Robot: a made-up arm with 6 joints.
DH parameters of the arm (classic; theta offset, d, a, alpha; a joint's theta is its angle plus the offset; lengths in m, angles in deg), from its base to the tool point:
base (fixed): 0 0.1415 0 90
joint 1: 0 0.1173 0.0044 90
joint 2: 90 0.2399 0.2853 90
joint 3: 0 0.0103 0.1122 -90
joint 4: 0 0.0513 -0.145 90
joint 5: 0 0.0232 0.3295 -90
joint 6: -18.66 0 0.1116 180
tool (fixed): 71.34 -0.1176 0 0
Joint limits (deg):
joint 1: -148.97..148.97
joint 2: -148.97..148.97
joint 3: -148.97..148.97
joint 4: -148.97..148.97
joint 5: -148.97..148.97
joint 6: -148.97..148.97
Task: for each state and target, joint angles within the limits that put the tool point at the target. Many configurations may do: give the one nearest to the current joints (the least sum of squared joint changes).
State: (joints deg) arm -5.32 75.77 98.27 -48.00 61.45 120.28
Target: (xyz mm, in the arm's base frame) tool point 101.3 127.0 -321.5
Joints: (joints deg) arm 10.15 82.96 71.85 -71.11 85.23 110.80
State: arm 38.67 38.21 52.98 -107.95 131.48 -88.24
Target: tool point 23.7 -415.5 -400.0
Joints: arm 51.75 -6.19 49.37 -99.39 147.64 -99.96
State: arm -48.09 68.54 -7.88 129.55 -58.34 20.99
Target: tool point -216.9 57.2 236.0
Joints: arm -43.34 84.50 -14.01 130.02 -44.42 20.56
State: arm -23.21 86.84 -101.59 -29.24 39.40 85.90
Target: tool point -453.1 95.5 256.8
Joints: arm -1.51 111.27 -111.81 -22.35 30.64 96.25
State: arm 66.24 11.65 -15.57 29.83 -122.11 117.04
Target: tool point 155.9 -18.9 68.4
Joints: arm 67.51 17.06 -28.97 4.08 -148.97 86.11
